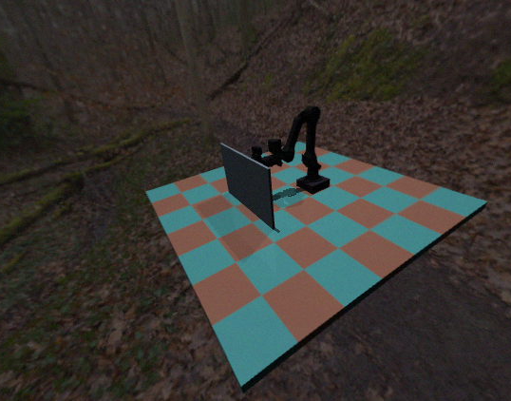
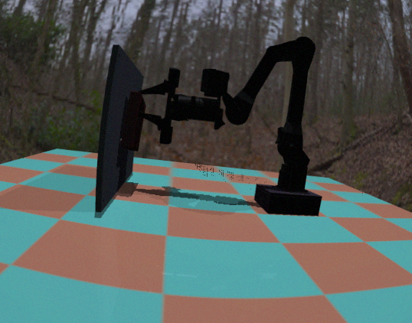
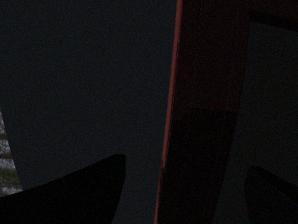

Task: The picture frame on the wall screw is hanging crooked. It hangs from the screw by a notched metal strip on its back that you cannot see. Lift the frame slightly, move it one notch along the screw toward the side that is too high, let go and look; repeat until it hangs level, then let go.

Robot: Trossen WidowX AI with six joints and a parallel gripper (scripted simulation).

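My gripper tip is 50 mm above the dark red picture frame and 10 mm to the right of it. Also, from my gripper tip: grey wall panel (60 mm below, 20 mm to the left, 20 mm ahead).
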